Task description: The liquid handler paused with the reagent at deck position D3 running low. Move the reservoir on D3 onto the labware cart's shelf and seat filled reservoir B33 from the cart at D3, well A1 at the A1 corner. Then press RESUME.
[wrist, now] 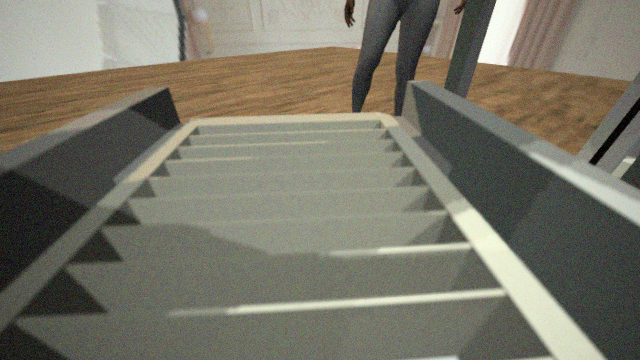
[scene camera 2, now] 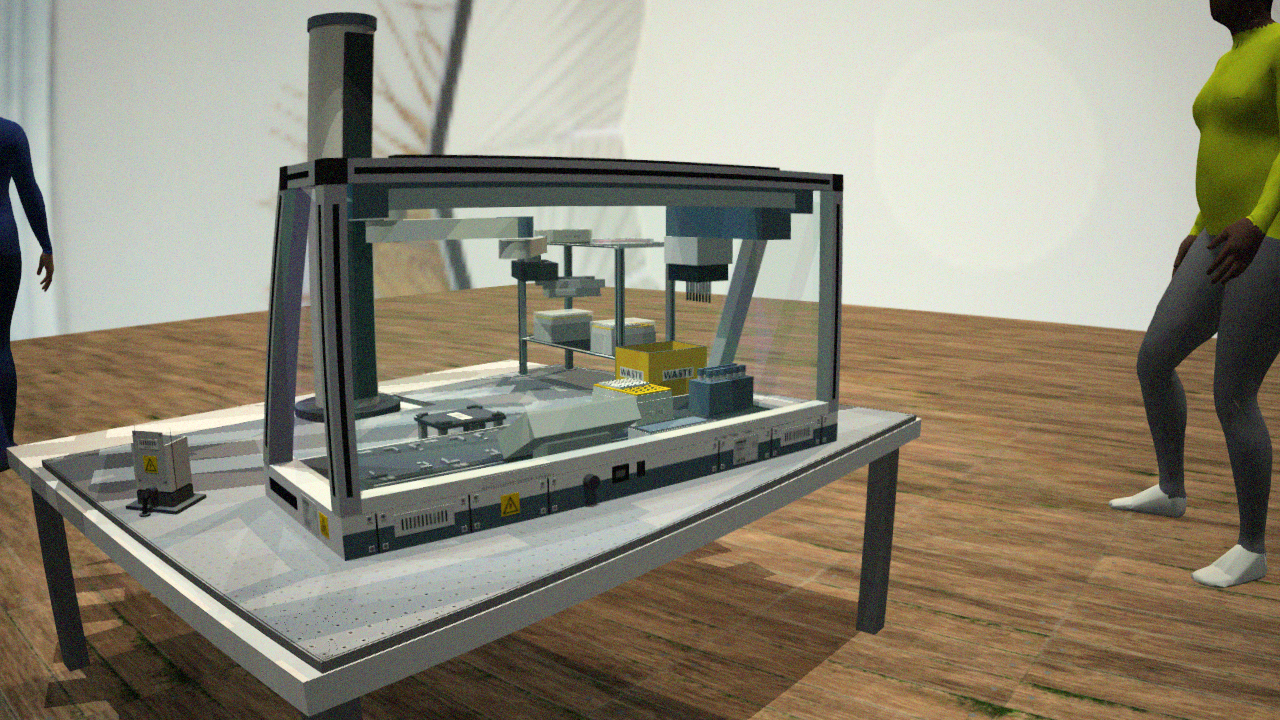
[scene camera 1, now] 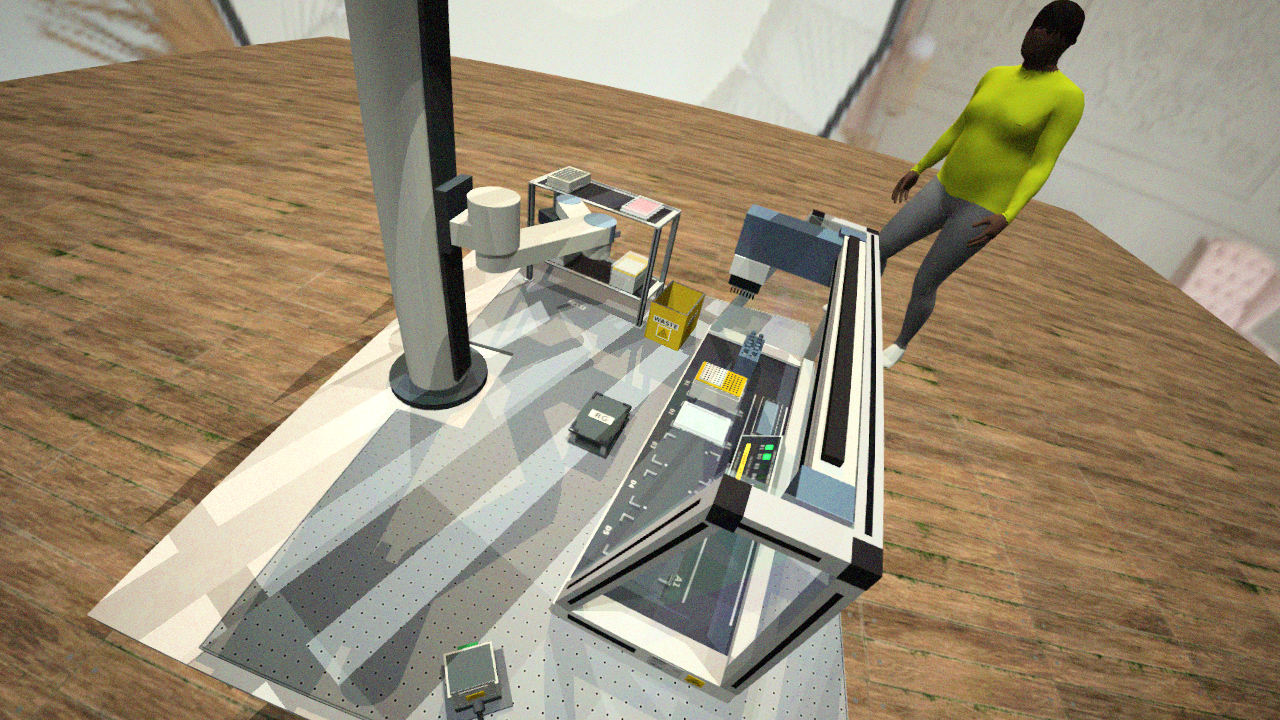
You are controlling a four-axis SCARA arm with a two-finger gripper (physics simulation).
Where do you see a yellow waste bin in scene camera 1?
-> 673,315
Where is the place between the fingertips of the gripper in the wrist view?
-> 291,106
